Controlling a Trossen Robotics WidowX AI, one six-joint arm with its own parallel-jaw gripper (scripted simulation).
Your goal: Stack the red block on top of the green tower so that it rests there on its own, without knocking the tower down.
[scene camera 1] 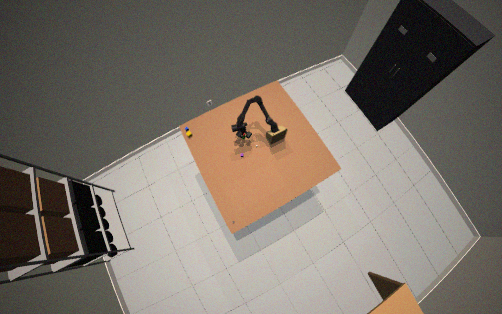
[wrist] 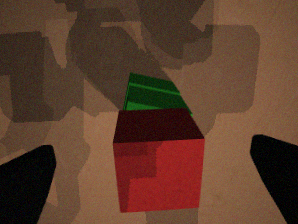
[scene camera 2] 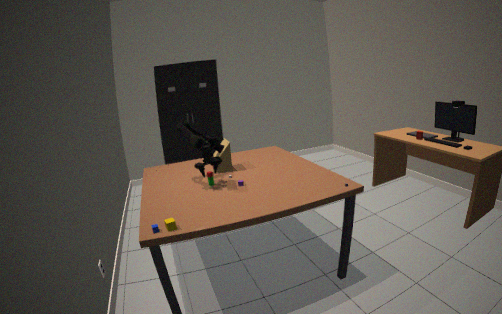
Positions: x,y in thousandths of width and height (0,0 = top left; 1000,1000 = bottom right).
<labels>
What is my gripper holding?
Nothing.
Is my gripper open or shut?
Open.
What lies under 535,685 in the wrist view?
A red block.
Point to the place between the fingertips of my gripper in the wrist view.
522,672
</labels>
